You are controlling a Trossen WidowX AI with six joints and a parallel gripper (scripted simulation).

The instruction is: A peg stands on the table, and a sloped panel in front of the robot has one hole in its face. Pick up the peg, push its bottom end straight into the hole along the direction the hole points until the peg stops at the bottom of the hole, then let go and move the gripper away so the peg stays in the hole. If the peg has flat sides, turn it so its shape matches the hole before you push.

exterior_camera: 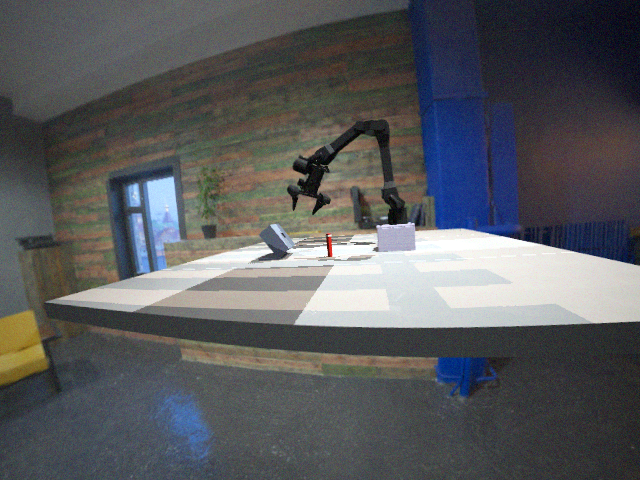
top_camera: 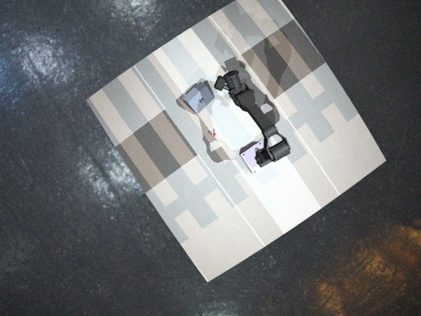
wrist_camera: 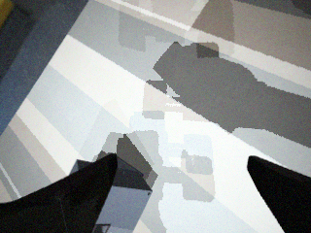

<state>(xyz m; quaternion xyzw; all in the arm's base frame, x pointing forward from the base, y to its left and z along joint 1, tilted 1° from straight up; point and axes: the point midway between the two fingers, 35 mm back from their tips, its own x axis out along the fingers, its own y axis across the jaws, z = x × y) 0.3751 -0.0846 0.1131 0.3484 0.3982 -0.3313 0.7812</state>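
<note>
Right now the red square peg is 14 cm behind my gripper tip, 22 cm to the left of it and 11 cm below it. The rest, counted from my gripper tip: grey-blue sloped panel: 7 cm ahead, 16 cm to the left, 10 cm below.
</note>
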